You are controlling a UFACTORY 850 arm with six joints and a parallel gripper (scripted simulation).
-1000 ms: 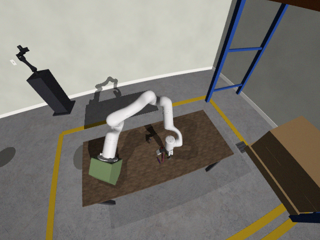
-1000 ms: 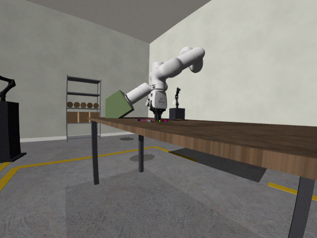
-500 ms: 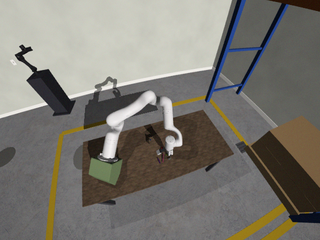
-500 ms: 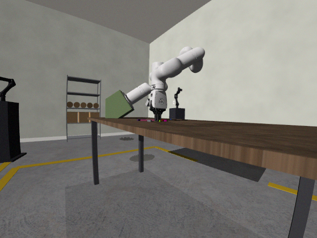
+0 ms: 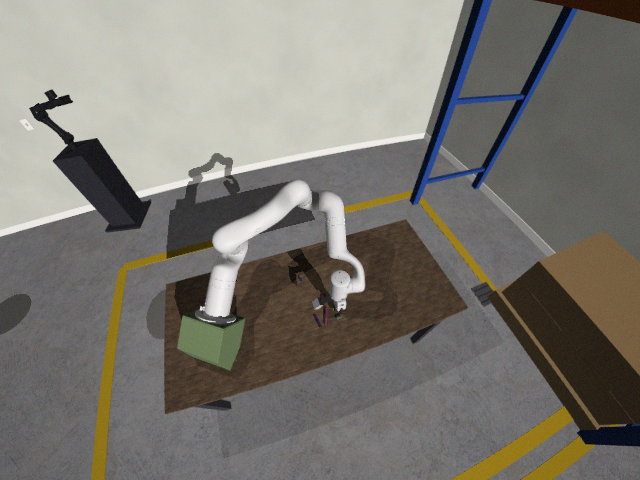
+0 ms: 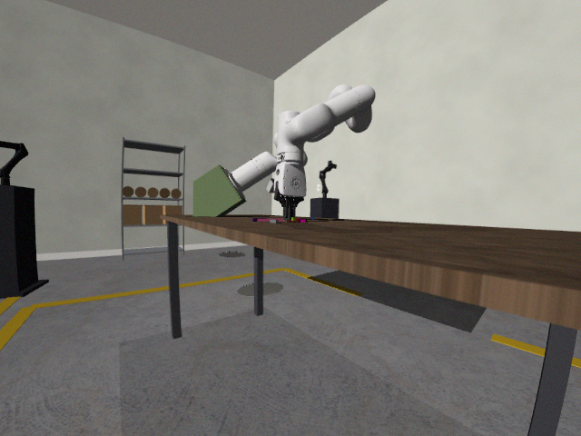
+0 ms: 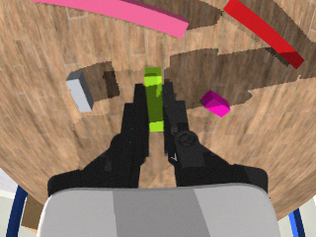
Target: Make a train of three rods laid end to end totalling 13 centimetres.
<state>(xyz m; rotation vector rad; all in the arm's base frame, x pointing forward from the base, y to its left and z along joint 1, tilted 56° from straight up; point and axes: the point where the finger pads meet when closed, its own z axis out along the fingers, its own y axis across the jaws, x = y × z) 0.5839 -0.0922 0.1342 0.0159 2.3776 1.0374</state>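
The magenta rod lies 50 mm to the left of my hand and 20 mm below it. Round my hand: lime rod (20 mm below); then pink rod (60 mm behind, 40 mm to the right, 20 mm below); then grey rod (10 mm ahead, 50 mm to the right, 20 mm below).
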